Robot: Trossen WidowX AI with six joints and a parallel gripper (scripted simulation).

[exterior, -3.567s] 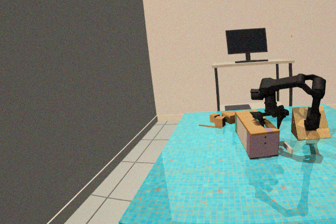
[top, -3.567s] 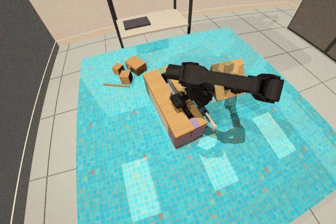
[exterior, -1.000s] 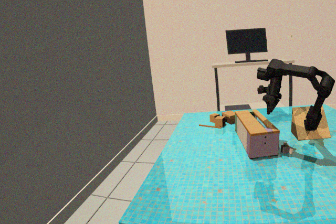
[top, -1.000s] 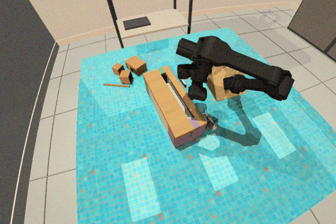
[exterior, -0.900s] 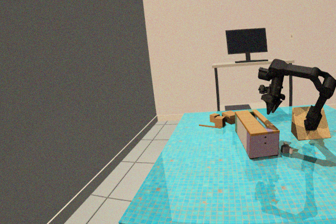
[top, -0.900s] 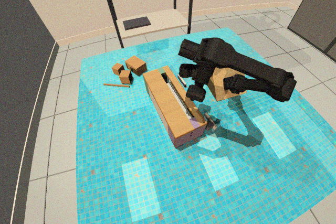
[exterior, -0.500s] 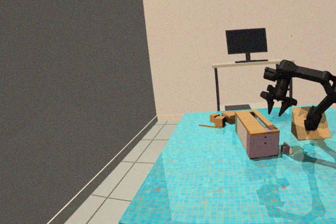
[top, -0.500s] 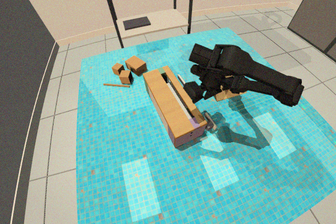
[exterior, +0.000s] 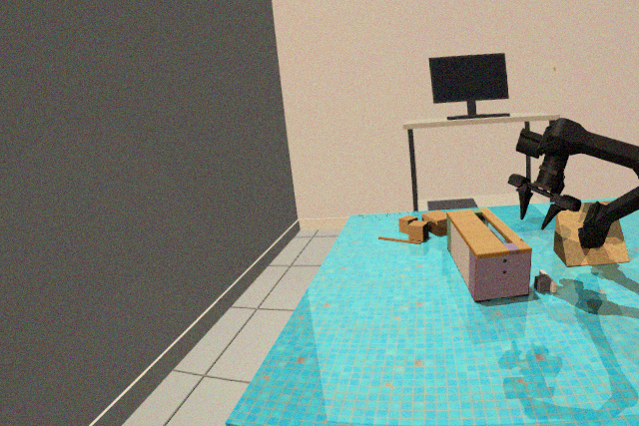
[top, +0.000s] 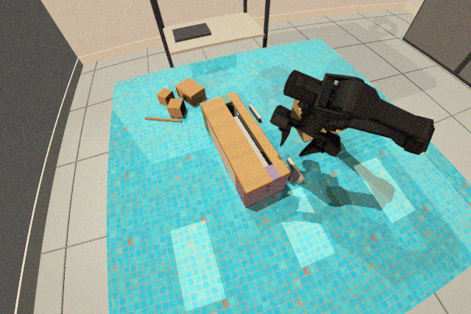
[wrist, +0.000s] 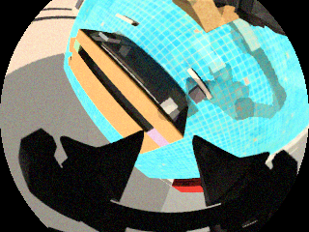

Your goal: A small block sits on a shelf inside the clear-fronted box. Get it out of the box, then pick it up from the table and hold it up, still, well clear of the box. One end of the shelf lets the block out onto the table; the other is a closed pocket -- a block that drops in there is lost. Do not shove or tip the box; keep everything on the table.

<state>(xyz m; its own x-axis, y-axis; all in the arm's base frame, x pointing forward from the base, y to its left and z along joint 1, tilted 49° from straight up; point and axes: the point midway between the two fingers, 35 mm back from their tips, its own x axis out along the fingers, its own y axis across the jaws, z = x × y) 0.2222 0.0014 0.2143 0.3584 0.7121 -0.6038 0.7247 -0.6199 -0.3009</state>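
My gripper tip is now 30 mm past the small grey block, 10 mm to the right of it and 160 mm above it. Also, from my gripper tip: thin stick: 380 mm ahead, 400 mm to the right, 170 mm below; long tan box: 70 mm ahead, 140 mm to the right, 110 mm below.
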